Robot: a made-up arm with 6 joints.
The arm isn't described. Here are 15 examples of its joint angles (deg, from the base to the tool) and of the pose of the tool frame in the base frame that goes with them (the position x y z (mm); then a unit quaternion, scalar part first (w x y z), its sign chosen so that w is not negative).
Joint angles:
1: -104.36 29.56 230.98 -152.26 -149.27 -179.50
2: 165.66 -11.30 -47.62 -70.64 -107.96 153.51
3: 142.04 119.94 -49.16 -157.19 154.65 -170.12
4: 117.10 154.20 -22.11 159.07 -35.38 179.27
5: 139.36 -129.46 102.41 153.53 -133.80 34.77
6: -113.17 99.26 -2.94 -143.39 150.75 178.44
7: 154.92 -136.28 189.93 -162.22 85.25 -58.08
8: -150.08 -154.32 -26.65 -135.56 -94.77 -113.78
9: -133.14 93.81 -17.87 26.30 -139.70 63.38
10: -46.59 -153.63 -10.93 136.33 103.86 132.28
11: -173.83 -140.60 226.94 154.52 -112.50 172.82
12: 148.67 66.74 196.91 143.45 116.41 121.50
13: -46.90 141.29 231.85 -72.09 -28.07 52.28
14: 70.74 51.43 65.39 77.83 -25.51 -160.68
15: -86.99 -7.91 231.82 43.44 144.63 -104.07
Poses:
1: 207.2 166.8 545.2 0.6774 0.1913 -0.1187 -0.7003
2: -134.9 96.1 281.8 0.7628 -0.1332 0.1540 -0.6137
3: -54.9 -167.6 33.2 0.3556 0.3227 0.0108 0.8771
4: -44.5 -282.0 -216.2 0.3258 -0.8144 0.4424 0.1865
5: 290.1 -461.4 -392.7 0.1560 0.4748 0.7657 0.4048
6: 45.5 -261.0 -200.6 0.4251 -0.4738 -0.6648 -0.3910
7: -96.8 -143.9 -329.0 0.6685 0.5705 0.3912 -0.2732
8: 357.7 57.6 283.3 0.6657 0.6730 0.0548 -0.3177
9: -349.8 -137.3 -192.8 0.0999 0.6880 0.1776 0.6965
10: -314.7 522.2 31.8 0.9730 0.0919 -0.2100 0.0266
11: -119.7 -176.4 60.4 0.0958 0.8441 0.2103 0.4839
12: -104.7 -105.5 671.3 0.0289 -0.0561 -0.3067 -0.9497
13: 253.7 -352.1 346.1 0.7979 -0.2706 -0.5360 -0.0524
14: 264.5 642.0 788.3 0.6465 0.6548 0.2245 0.3206
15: -139.0 155.2 246.7 0.4844 0.6960 -0.5298 -0.0150
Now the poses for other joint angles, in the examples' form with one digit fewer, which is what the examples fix.
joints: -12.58 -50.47 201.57 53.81 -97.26 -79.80
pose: -331 -35 79 0.081 -0.392 0.742 -0.538
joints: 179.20 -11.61 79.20 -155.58 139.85 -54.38
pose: 14 -164 1086 0.270 0.361 0.747 -0.489
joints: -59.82 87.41 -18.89 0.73 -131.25 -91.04
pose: -2 -354 -130 0.601 -0.004 -0.705 0.377
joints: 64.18 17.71 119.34 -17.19 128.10 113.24
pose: 196 11 1076 0.317 0.609 -0.167 -0.708
